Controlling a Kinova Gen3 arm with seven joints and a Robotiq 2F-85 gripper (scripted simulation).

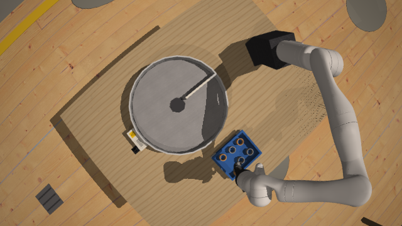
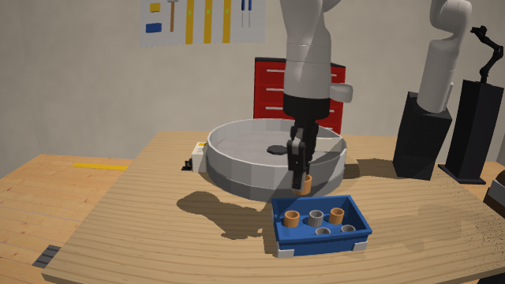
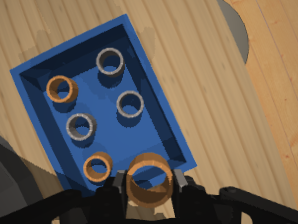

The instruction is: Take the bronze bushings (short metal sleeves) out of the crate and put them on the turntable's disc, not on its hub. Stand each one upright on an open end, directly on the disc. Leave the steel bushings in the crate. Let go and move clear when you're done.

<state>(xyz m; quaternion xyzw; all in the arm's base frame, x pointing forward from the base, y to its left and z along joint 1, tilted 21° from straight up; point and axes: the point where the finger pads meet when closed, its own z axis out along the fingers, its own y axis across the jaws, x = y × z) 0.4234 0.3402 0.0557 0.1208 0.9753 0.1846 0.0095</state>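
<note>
The grey turntable disc lies 37 cm to the right of my hand, 10 cm below it and 6 cm ahead of it. The rest, counted from my hand: blue crate: 13 cm below, 5 cm behind, 4 cm to the right.
</note>
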